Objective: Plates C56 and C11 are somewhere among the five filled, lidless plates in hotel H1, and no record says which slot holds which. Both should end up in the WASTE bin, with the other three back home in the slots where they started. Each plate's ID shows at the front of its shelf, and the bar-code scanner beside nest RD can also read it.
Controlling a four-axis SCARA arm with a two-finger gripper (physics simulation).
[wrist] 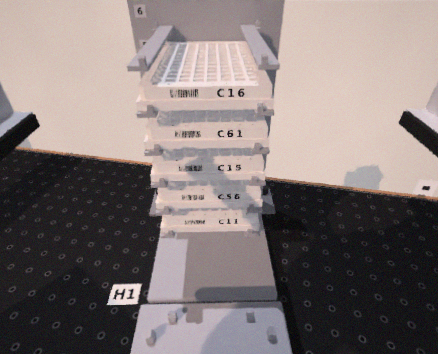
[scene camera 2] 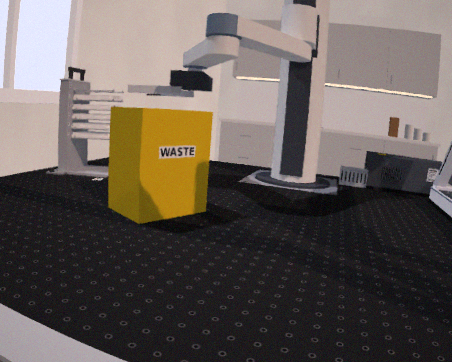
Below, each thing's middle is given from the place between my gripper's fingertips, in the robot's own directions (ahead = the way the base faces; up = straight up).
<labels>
Right now my hand is 25 cm above the hotel foot [wrist: 223, 265], 14 cm to the left of it and 4 cm short of it.
</labels>
